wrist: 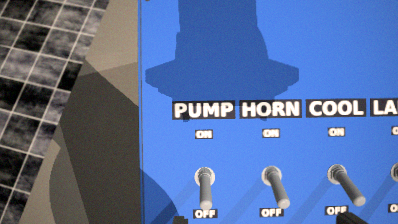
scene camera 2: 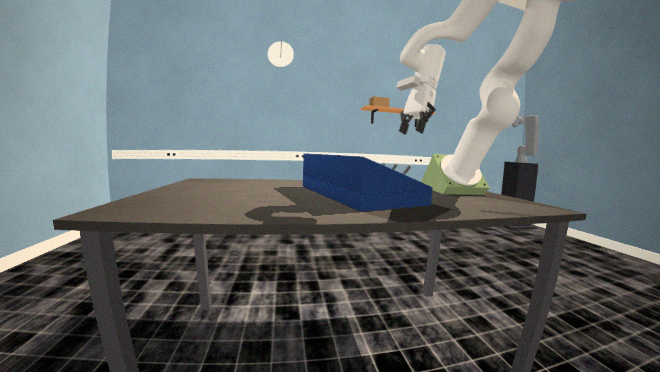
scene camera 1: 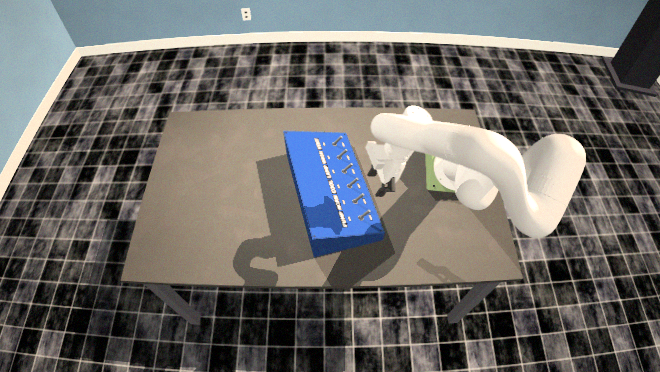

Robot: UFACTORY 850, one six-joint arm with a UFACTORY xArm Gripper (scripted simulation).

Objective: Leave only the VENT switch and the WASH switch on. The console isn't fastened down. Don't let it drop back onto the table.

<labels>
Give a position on a blue wedge-shaped console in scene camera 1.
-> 322, 175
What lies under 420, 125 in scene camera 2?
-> The gripper.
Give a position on a blue wedge-shaped console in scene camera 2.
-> At 356, 181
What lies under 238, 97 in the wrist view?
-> A blue wedge-shaped console.
</labels>
